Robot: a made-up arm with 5 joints.
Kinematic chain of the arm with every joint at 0, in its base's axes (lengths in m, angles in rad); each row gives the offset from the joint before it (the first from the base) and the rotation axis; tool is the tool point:
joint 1: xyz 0 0 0.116 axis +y
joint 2: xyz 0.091 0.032 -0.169 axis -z
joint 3: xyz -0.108 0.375 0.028 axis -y
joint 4: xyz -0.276 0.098 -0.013 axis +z
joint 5: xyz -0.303 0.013 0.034 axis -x
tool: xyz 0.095 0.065 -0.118
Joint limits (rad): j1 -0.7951..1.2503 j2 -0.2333..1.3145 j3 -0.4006..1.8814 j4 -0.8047..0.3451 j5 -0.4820..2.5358
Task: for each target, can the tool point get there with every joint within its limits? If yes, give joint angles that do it. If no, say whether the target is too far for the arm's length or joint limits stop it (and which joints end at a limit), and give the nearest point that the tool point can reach.
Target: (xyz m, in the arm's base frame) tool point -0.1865 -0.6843 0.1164
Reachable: no: joint limits stop it (at a limit: joint 2, joint 3, joint 4) | nearest point -0.4608 0.1975 0.1170 | short by 0.924 m
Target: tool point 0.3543 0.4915 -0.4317
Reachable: yes | joints -0.3800 0.3239 1.3711 -0.1466 1.0524
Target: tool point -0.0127 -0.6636 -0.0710
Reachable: no: joint limits stop it (at a limit: joint 2, joint 3, joint 4) | nearest point -0.0474 0.0113 -0.5827 | short by 0.848 m
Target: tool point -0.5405 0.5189 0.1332
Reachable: yes | joints 0.7007 0.1354 0.3617 -0.2559 1.7957
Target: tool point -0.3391 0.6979 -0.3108
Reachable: yes | joints 0.4103 0.1857 0.7795 -0.3928 0.1163
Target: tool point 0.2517 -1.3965 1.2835
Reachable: no: too far | nearest point -0.0819 0.2004 0.5651 | short by 1.783 m
